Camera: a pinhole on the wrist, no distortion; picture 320 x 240 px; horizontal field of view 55.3 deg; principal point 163.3 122.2 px. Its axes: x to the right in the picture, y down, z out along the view. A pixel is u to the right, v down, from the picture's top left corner.
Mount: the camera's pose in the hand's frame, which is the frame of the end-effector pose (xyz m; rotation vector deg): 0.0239 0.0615 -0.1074 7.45 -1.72 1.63
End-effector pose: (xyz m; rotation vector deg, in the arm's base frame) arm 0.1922 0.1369 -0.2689 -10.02 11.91 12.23
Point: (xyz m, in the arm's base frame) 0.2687 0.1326 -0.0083
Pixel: 162.6 64.6
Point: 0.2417 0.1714 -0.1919
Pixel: 190.3 83.7
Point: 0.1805 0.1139 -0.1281
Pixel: 82.7 38.5
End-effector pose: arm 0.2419 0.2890 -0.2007 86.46 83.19 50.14
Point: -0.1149 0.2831 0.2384
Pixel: behind the camera
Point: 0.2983 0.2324 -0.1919
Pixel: 31.3 105.8
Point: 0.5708 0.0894 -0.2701
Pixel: 45.8 166.8
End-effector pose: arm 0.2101 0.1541 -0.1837 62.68 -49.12 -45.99
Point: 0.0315 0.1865 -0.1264
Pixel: 34.4 142.6
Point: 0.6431 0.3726 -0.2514
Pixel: behind the camera
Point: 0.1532 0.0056 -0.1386
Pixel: 287.8 73.8
